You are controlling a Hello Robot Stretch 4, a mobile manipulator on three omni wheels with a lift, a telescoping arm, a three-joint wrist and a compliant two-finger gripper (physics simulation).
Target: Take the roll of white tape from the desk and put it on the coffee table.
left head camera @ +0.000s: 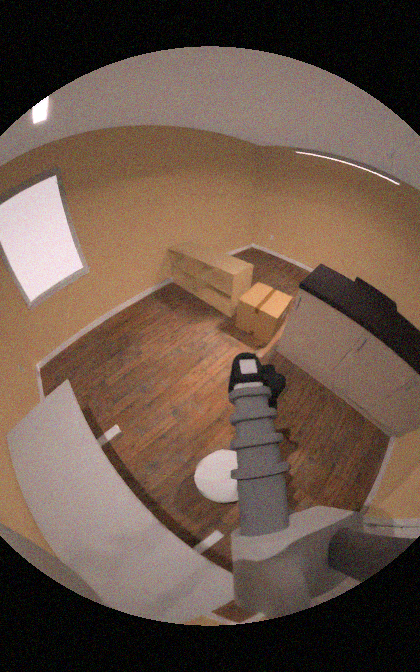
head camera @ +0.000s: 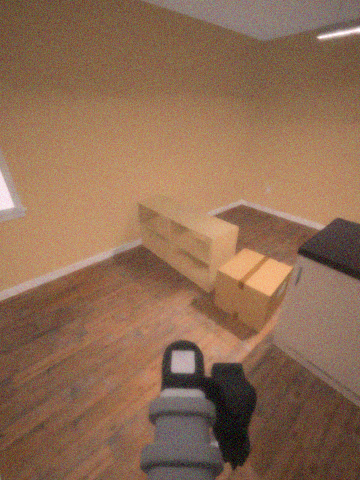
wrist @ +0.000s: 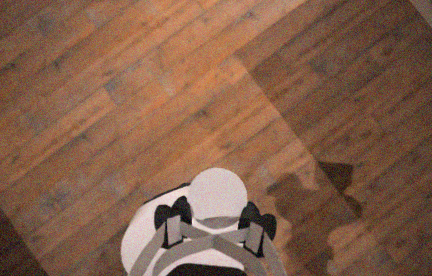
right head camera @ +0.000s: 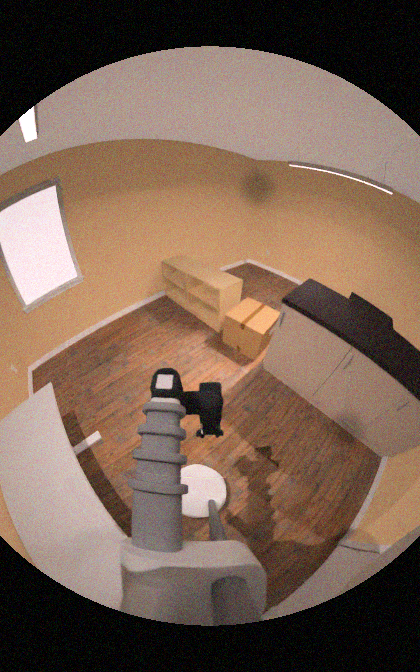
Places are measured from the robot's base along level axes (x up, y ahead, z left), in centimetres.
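Where they show: gripper, fingertip midpoint: (wrist: 215,216).
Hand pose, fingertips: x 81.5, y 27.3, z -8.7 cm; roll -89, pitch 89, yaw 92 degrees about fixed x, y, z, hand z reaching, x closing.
After its pixels a point has its place.
The roll of white tape (wrist: 218,192) @(x 84.1, y 29.8, z -8.7 cm) shows in the wrist view as a pale disc between the two black finger pads. My gripper (wrist: 215,216) @(x 81.5, y 27.3, z -8.7 cm) (right head camera: 210,433) is shut on it and points down, high above the wood floor. In the right head view the gripper hangs right of the arm's end; the tape is too small to make out there. The white desk (left head camera: 115,520) (right head camera: 45,480) stands at the lower left in both side head views, apart from the gripper. I cannot make out a coffee table in these views.
A low wooden shelf unit (head camera: 224,242) @(x 48.7, y 183.4, z -35.6 cm) stands by the far wall, with a cardboard box (head camera: 242,300) @(x 20.3, y 139.7, z -46.4 cm) in front of its right end. A light cabinet (head camera: 320,310) @(x 54.5, y 98.8, z -77.3 cm) (right head camera: 320,365) with a dark top runs along the right. A white round base (left head camera: 217,475) (right head camera: 204,490) is below the arm.
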